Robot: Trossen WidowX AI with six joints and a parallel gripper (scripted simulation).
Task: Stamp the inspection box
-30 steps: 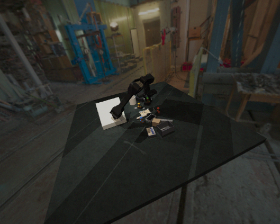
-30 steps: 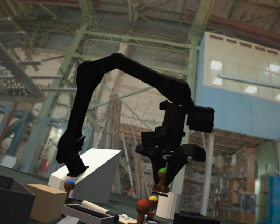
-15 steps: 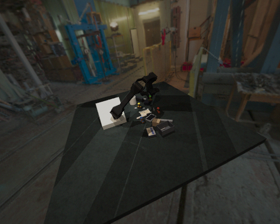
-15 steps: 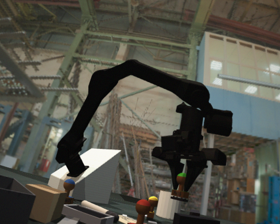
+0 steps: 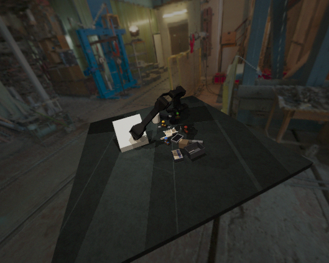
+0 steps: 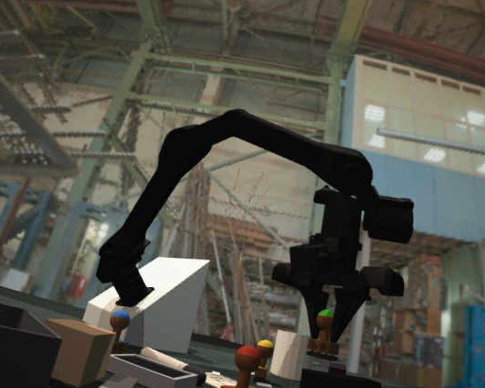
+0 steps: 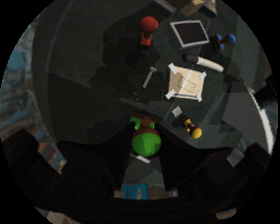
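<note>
Now: gripper tip 11 cm past the cream card, 5 cm to the left of it and 9 cm above it. Also, from my gripper tip: yellow-topped stamp (12 cm behind, 5 cm to the left, 6 cm below); then red-topped stamp (1 cm behind, 14 cm to the right, 6 cm below); then green-knobbed stamp (right at my gripper tip).
</note>
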